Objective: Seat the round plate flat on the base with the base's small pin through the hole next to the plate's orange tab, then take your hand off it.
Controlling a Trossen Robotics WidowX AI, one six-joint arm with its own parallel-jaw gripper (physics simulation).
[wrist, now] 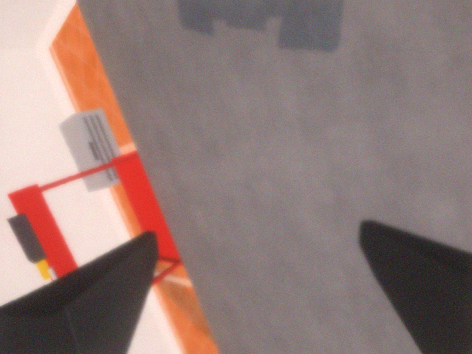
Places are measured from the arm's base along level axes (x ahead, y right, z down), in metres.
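Pixels of known places: gripper, fingertip midpoint: (258,236).
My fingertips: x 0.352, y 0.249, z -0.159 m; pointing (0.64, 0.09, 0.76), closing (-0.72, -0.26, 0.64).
Behind a point stands the place of what it marks.
My gripper (258,236) @[x 0.352, y 0.249, z -0.159 m] is open, with its two dark fingertips wide apart and nothing between them. It hangs above the grey table top (280,150) @[x 0.493, y 0.235, z 0.077 m]. The round plate, its orange tab, the base and its small pin do not show in the wrist view.
The table's straight edge runs down the left side of the view. Beyond it, lower down, are a red frame (150,210), a light grey box with dark stripes (82,145) and an orange strip (75,55) on a white floor (25,100). A dark shadow lies at the top.
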